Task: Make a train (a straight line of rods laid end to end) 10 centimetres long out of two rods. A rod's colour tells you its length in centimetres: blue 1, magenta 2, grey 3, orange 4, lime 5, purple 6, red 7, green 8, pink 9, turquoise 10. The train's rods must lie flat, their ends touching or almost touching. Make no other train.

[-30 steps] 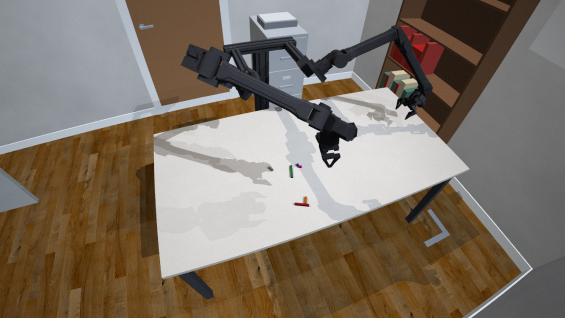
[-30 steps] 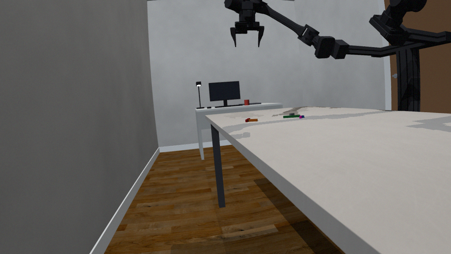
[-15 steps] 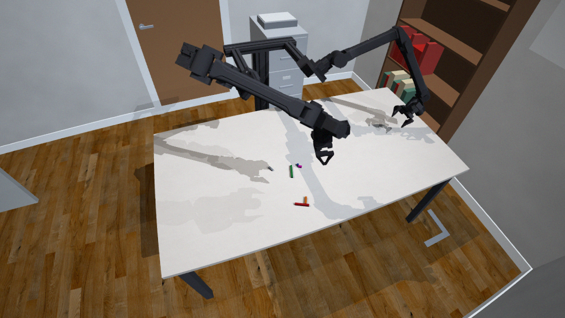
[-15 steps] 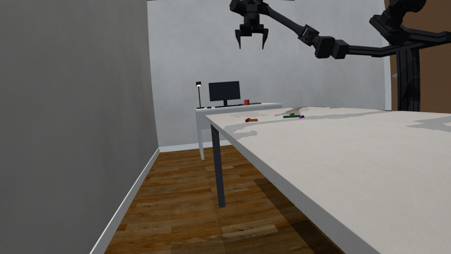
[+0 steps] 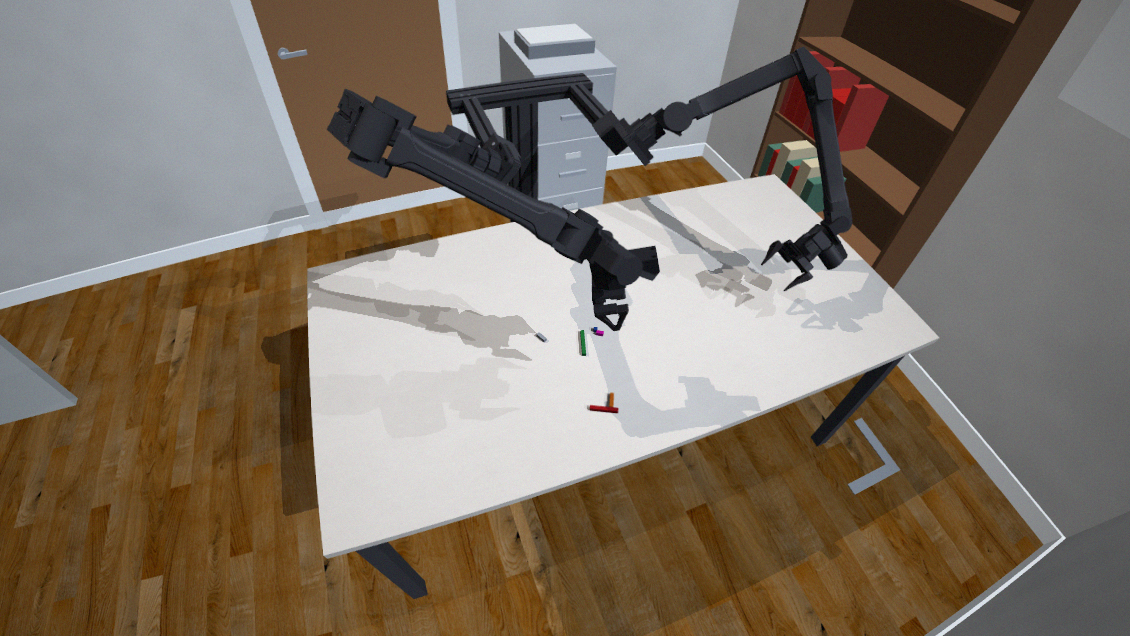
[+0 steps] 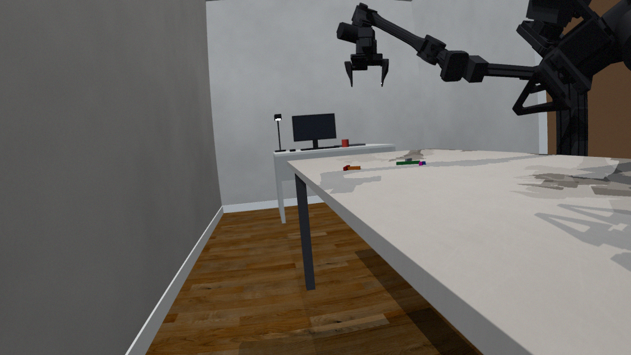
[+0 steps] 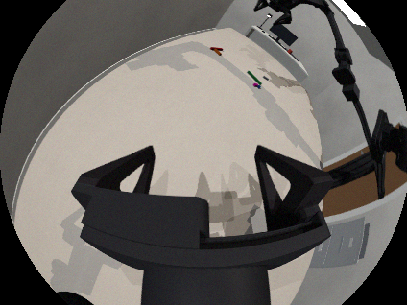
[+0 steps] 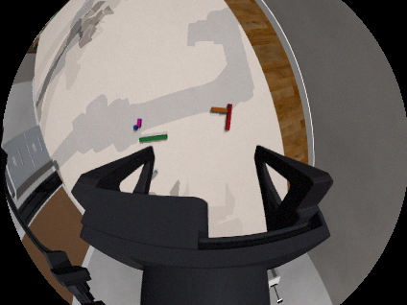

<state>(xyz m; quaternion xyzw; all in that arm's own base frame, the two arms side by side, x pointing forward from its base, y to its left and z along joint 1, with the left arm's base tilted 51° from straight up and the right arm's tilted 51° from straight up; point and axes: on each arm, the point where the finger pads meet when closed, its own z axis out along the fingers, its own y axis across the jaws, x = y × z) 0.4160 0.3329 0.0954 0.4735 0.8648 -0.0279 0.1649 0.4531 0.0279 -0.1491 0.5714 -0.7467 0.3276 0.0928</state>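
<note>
Right now my right hand is 19 cm past the grey rod, 9 cm to the left of it and 27 cm above it. Round my right hand: orange rod (6 cm ahead, 1 cm to the right, 27 cm below); then red rod (8 cm ahead, 4 cm to the right, 27 cm below); then green rod (13 cm behind, 1 cm to the left, 27 cm below).
</note>
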